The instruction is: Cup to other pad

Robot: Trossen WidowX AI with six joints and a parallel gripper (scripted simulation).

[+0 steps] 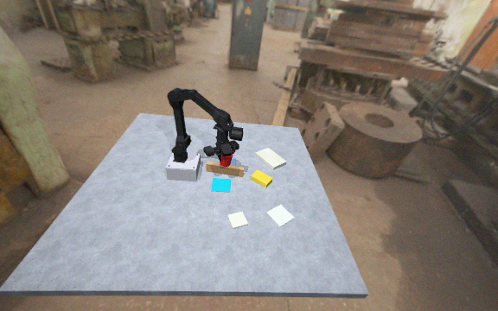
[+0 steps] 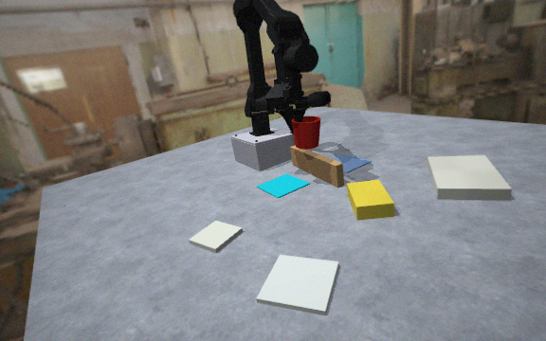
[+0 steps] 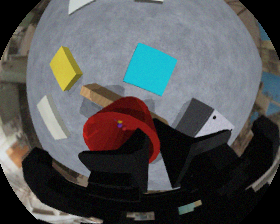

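The cyan pad lies 2 cm ahead of my gripper tip, 7 cm to the right of it and 13 cm below it. From my gripper tip the other things lie so: blue pad: 2 cm ahead, 14 cm to the left, 13 cm below; wooden block: 2 cm ahead, 3 cm to the left, 10 cm below; red cup: 2 cm ahead, 2 cm to the left.
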